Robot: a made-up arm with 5 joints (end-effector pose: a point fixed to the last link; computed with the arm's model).
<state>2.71 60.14 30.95 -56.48 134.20</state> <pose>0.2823 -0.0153 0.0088 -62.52 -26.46 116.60</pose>
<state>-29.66 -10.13 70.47 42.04 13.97</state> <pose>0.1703 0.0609 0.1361 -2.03 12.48 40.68</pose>
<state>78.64 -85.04 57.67 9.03 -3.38</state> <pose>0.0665 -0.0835 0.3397 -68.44 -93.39 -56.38</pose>
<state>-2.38 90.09 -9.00 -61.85 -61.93</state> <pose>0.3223 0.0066 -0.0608 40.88 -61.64 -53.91</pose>
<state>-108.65 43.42 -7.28 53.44 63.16</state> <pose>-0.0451 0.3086 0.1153 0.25 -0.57 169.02</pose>
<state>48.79 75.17 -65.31 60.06 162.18</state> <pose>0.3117 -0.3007 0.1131 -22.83 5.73 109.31</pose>
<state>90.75 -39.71 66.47 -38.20 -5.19</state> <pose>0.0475 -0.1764 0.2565 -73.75 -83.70 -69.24</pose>
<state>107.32 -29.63 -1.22 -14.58 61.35</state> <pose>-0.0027 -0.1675 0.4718 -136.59 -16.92 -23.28</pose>
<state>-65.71 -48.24 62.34 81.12 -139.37</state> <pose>0.1074 0.1067 0.2288 -5.46 -1.36 -76.39</pose>
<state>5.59 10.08 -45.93 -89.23 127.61</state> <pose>0.2714 -0.0258 0.4820 142.29 65.73 42.74</pose>
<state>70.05 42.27 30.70 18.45 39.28</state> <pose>0.1274 -0.2145 0.0452 1.15 0.86 -33.56</pose>
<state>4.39 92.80 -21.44 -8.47 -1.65</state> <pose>0.3274 -0.0255 -0.0853 0.01 -27.14 -8.66</pose>
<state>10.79 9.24 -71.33 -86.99 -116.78</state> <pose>0.1876 -0.0300 0.5226 -112.86 80.83 -71.40</pose>
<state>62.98 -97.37 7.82 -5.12 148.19</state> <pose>-0.0138 0.1236 0.4326 171.04 -43.25 4.74</pose>
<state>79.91 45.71 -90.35 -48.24 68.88</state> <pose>0.1020 -0.2936 0.4452 169.40 51.79 -0.54</pose>
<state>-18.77 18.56 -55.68 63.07 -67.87</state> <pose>0.3448 0.0940 0.4158 46.50 -46.96 -46.23</pose>
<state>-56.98 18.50 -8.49 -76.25 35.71</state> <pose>0.2342 0.2685 0.3332 33.65 -157.93 24.00</pose>
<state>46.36 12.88 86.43 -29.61 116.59</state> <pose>0.1176 -0.0729 0.0937 -21.19 -3.71 66.70</pose>
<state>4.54 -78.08 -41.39 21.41 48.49</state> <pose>-0.1672 0.0131 0.4566 73.19 156.10 4.27</pose>
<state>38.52 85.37 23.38 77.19 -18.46</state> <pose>0.1228 -0.0603 -0.0234 14.93 98.33 -44.67</pose>
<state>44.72 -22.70 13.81 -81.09 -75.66</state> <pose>0.1867 -0.1374 0.4226 52.22 -172.25 -0.03</pose>
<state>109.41 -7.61 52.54 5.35 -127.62</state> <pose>-0.0219 -0.2026 0.1773 -8.70 46.92 114.52</pose>
